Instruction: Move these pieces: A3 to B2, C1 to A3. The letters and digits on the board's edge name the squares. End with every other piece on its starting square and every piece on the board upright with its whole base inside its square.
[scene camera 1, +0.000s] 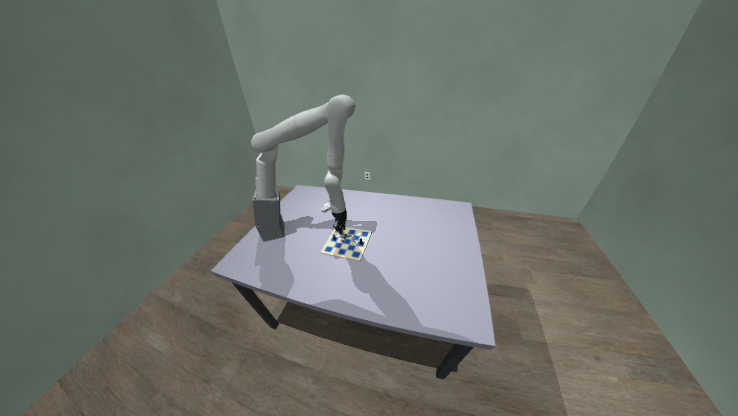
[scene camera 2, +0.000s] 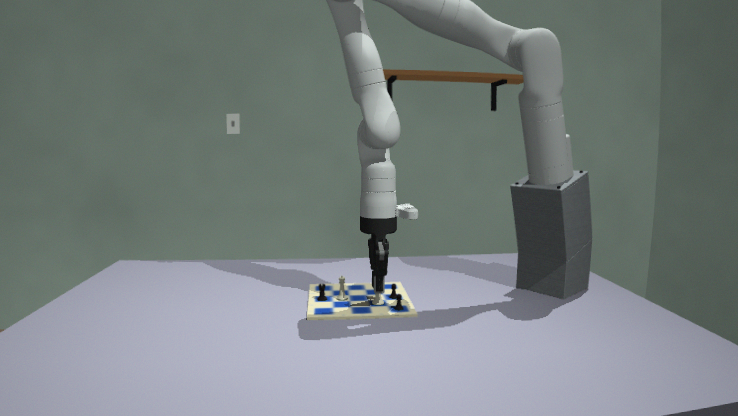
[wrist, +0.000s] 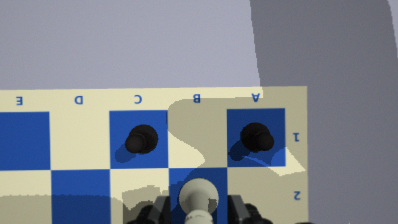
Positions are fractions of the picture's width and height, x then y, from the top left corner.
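Visible: a black pawn (wrist: 0.36, 0.62) and a black pawn (wrist: 0.64, 0.61); also my gripper (scene camera 2: 0.51, 0.70).
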